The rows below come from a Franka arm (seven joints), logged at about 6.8 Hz.
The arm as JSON. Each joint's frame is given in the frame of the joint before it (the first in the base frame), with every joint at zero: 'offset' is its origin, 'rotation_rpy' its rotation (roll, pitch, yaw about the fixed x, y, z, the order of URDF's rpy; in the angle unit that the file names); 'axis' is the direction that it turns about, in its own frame. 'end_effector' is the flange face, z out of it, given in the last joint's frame.
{
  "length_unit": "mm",
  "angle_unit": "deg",
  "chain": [
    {
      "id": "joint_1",
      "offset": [
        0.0,
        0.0,
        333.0
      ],
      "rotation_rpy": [
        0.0,
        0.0,
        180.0
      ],
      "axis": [
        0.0,
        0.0,
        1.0
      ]
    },
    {
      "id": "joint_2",
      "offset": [
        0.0,
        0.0,
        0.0
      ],
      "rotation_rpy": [
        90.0,
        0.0,
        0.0
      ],
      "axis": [
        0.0,
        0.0,
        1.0
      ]
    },
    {
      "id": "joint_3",
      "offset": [
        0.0,
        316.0,
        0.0
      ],
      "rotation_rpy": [
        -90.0,
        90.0,
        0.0
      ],
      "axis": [
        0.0,
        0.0,
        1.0
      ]
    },
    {
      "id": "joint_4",
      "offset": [
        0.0,
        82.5,
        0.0
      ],
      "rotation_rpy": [
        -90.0,
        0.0,
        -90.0
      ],
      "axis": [
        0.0,
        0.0,
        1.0
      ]
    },
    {
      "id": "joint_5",
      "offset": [
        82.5,
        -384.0,
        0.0
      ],
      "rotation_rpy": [
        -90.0,
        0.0,
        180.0
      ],
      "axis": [
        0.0,
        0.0,
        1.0
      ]
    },
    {
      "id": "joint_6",
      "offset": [
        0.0,
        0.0,
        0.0
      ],
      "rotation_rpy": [
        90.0,
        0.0,
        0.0
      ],
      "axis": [
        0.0,
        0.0,
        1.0
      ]
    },
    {
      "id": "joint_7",
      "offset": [
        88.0,
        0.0,
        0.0
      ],
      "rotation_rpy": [
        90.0,
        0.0,
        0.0
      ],
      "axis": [
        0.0,
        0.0,
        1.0
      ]
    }
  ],
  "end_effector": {
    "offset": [
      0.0,
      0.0,
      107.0
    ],
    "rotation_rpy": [
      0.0,
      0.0,
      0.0
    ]
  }
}
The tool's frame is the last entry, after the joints.
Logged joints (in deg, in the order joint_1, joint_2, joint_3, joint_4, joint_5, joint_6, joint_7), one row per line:
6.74, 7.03, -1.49, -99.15, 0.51, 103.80, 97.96
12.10, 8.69, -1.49, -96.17, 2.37, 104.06, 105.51
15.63, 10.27, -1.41, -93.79, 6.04, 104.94, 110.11
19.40, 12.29, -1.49, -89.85, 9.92, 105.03, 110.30
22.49, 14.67, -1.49, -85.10, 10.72, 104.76, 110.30
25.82, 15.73, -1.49, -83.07, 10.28, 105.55, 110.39
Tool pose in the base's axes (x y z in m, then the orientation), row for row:
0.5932, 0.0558, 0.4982, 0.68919, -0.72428, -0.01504, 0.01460
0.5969, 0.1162, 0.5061, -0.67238, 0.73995, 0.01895, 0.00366
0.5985, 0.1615, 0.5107, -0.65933, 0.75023, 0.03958, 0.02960
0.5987, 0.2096, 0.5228, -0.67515, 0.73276, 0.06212, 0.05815
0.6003, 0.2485, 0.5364, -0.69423, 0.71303, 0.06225, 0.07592
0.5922, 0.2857, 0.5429, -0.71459, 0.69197, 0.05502, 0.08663
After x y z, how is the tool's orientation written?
As a quaternion, x y z w.
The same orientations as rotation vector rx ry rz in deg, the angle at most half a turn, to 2 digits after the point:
122.91, -129.17, -2.68
-120.75, 132.88, 3.40
-116.49, 132.55, 6.99
-117.22, 127.23, 10.79
-119.26, 122.49, 10.69
-121.98, 118.12, 9.39

